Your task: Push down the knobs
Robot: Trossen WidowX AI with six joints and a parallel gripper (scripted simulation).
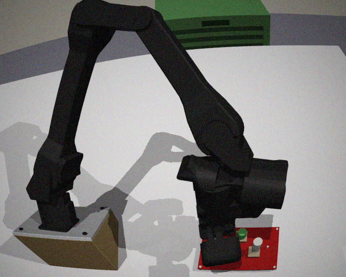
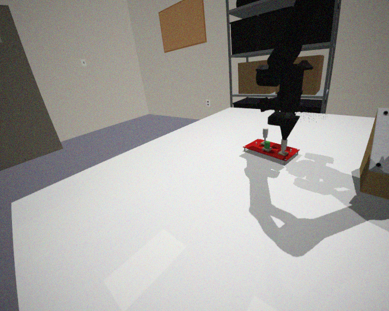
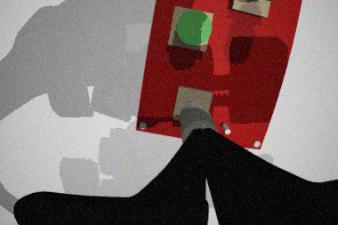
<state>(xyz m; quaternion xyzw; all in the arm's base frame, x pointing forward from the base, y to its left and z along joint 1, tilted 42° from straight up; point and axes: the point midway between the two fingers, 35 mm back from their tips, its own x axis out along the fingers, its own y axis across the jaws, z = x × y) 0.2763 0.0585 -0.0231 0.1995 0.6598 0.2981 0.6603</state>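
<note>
Right now the white knob is 80 mm ahead of my gripper tip and 30 mm to the right of it.
</note>
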